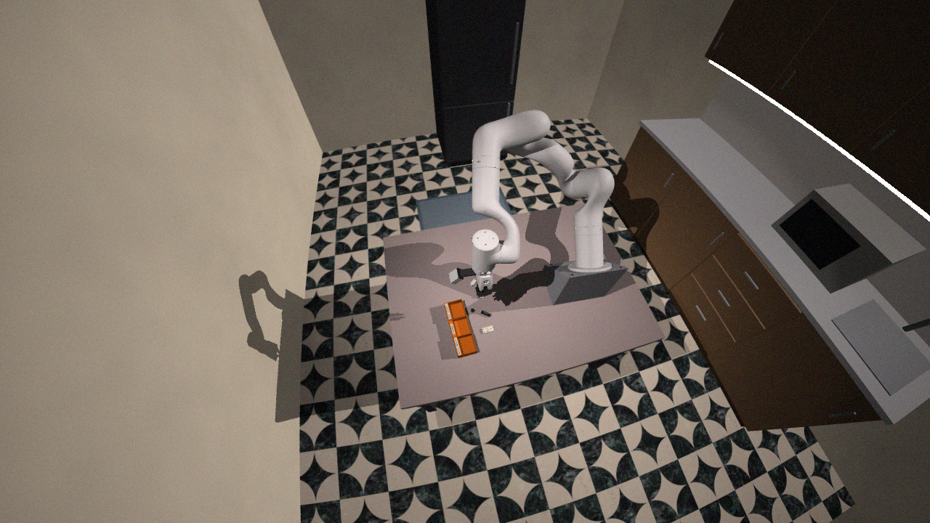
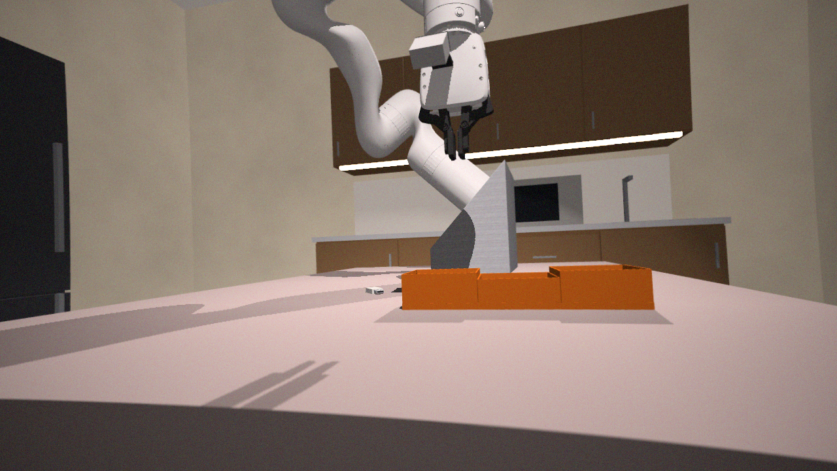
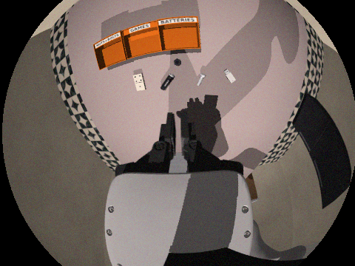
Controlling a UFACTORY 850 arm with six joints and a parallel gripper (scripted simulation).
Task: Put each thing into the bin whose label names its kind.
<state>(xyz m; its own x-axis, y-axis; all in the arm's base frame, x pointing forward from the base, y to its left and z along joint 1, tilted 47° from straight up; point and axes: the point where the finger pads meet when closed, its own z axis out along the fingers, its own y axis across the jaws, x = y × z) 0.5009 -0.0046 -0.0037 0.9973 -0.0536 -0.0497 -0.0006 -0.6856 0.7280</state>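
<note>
My hand is 20 cm above the joined orange bins, 11 cm short of it and 8 cm to the right of it. Also, from my hand: silver bolt (21 cm below, 6 cm to the right, 1 cm behind); then black battery (21 cm below, 3 cm to the left, 2 cm behind); then black nut (22 cm below, 3 cm ahead).
</note>
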